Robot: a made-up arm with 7 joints.
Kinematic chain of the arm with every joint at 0, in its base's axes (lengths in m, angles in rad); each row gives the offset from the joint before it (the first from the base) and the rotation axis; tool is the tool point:
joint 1: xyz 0 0 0.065 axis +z
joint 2: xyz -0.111 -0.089 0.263 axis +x
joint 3: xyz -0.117 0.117 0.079 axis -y
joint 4: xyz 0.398 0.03 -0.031 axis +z
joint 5: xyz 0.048 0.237 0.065 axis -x
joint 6: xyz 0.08 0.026 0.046 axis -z
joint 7: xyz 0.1 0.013 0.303 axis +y
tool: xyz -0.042 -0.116 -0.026
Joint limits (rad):
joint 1: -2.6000..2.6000
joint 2: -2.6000..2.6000
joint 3: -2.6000..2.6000
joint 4: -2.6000..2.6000
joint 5: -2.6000..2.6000
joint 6: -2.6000..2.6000
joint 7: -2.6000..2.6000
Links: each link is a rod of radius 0.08 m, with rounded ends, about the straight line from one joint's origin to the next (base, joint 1, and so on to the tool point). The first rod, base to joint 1, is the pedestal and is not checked.
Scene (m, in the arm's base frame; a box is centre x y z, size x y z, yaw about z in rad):
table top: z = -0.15
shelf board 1: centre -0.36 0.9 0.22 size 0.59 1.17 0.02 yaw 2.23
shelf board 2: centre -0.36 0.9 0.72 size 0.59 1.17 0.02 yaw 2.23
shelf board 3: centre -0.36 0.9 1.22 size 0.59 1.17 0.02 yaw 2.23
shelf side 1: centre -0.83 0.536 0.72 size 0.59 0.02 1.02 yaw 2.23
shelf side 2: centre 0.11 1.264 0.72 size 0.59 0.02 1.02 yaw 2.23
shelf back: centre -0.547 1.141 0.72 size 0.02 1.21 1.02 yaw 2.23
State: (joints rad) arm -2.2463 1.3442 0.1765 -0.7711 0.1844 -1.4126 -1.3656
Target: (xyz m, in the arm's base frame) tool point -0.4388 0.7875 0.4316
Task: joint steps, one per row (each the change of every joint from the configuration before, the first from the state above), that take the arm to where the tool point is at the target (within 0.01 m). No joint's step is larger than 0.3 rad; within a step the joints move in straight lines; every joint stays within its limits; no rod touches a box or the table.
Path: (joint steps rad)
1: 0.2960 0.0070 -0.2598 -0.0202 0.0519 -0.0071 0.0053
2: 0.2960 0.0069 -0.2598 -0.0201 0.0519 -0.0070 0.0053
3: 0.2960 0.0070 -0.2598 -0.0202 0.0519 -0.0071 0.0053
4: 0.2960 0.0070 -0.2597 -0.0202 0.0519 -0.0070 0.0053
5: 0.2960 0.0070 -0.2598 -0.0201 0.0519 -0.0071 0.0054
6: 0.2960 0.0069 -0.2598 -0.0202 0.0519 -0.0071 0.0053
7: 0.2960 0.0070 -0.2598 -0.0202 0.0519 -0.0070 0.0053
8: 0.2960 0.0070 -0.2598 -0.0201 0.0519 -0.0071 0.0053

